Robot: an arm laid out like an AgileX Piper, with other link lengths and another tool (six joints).
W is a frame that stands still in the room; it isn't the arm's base.
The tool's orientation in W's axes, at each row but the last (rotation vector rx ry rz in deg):
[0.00 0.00 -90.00]
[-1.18 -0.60 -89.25]
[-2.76 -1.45 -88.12]
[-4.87 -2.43 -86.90]
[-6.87 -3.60 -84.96]
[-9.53 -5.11 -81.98]
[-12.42 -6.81 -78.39]
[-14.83 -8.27 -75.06]
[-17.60 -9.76 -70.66]
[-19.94 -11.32 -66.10]
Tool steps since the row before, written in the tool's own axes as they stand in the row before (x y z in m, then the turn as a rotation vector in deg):
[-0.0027 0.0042 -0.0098 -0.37 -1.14 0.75]
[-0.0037 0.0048 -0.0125 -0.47 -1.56 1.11]
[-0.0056 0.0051 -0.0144 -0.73 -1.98 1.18]
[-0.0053 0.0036 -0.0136 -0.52 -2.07 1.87]
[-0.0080 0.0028 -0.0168 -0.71 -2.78 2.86]
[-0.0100 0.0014 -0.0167 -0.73 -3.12 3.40]
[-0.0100 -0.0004 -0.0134 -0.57 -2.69 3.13]
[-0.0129 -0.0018 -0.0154 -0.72 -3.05 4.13]
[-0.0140 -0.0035 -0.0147 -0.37 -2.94 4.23]
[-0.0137 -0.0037 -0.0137 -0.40 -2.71 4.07]
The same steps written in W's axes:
[0.0042 0.0027 -0.0098 -1.14 0.37 0.75]
[0.0047 0.0035 -0.0126 -1.56 0.47 1.11]
[0.0047 0.0051 -0.0147 -1.99 0.72 1.17]
[0.0030 0.0043 -0.0141 -2.05 0.56 1.88]
[0.0016 0.0062 -0.0177 -2.74 0.81 2.87]
[-0.0006 0.0072 -0.0181 -3.06 0.88 3.42]
[-0.0029 0.0065 -0.0151 -2.62 0.74 3.16]
[-0.0057 0.0075 -0.0179 -2.96 1.07 4.12]
[-0.0084 0.0068 -0.0175 -2.74 0.82 4.30]
[-0.0092 0.0054 -0.0166 -2.54 0.87 4.10]

